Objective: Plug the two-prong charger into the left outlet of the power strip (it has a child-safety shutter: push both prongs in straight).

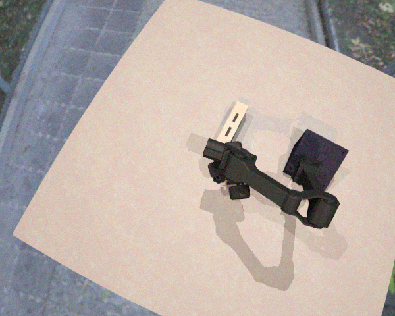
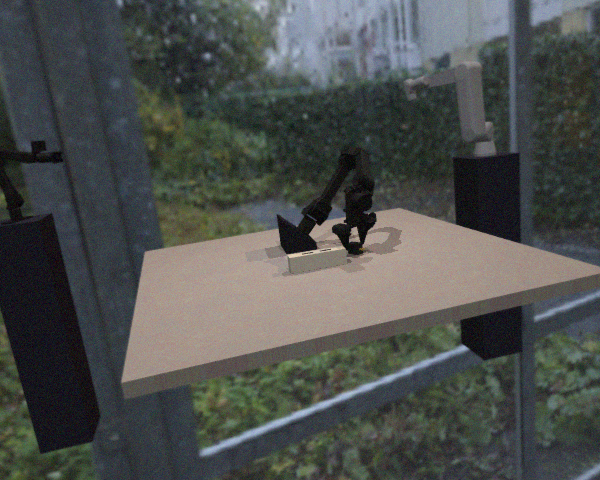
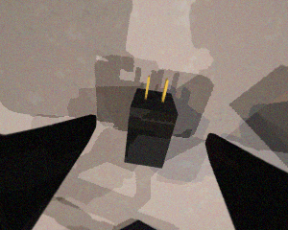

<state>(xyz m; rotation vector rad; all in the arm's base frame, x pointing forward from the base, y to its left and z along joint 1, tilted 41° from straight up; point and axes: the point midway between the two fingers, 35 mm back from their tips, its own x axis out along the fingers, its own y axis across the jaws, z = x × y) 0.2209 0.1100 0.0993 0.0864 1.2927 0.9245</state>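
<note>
Right now my gripper tip is 10 mm to the right of the black two-prong charger and 10 mm short of it.
</note>
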